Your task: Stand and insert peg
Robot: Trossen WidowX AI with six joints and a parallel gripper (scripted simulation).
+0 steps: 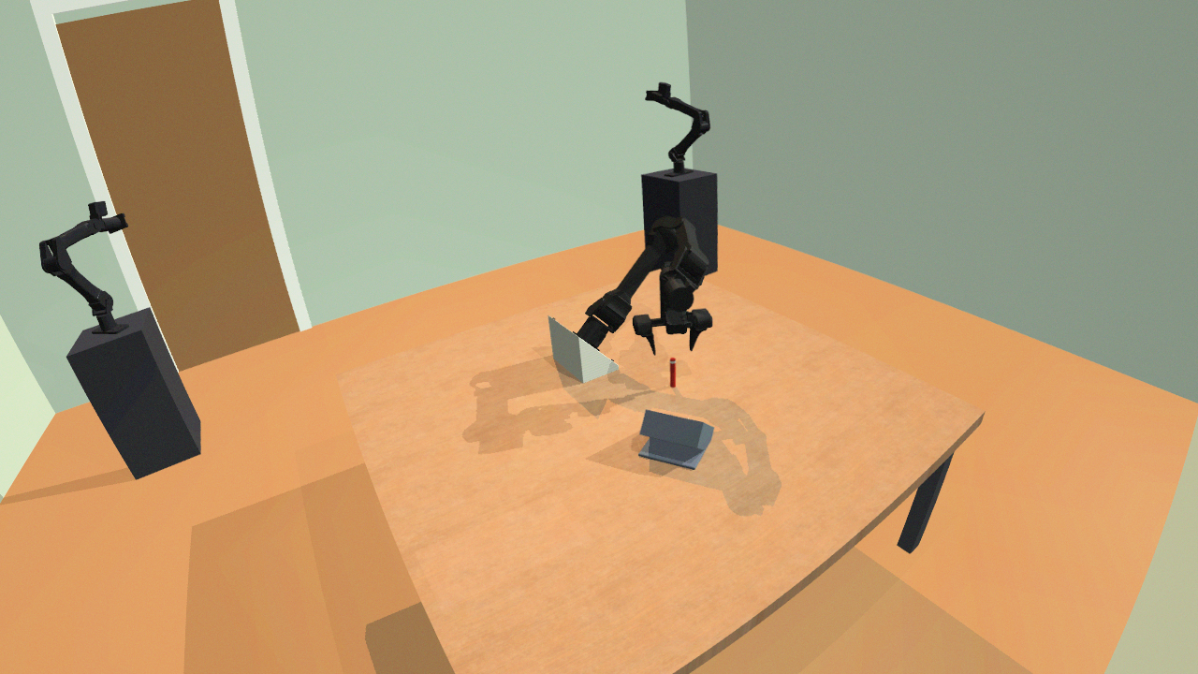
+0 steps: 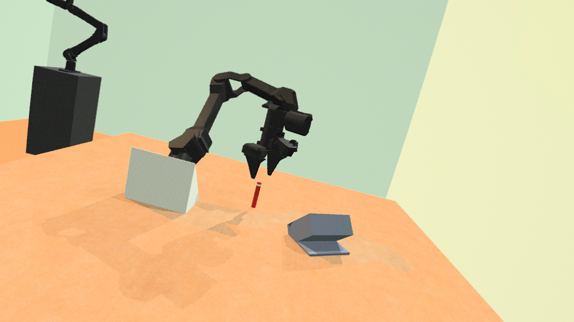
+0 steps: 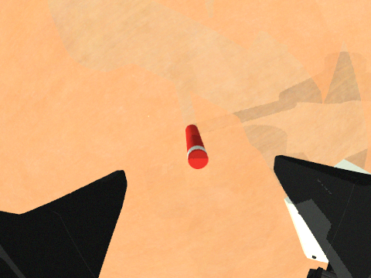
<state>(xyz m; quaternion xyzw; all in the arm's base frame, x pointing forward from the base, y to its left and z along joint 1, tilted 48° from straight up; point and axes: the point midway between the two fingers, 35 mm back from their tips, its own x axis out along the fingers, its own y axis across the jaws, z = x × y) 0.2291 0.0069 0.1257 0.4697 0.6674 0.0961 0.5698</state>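
Right now my gripper tip is 40 mm above the red peg. The rest, counted from my gripper tip: grey-blue panel block 180 mm ahead, 150 mm to the right, 60 mm below.
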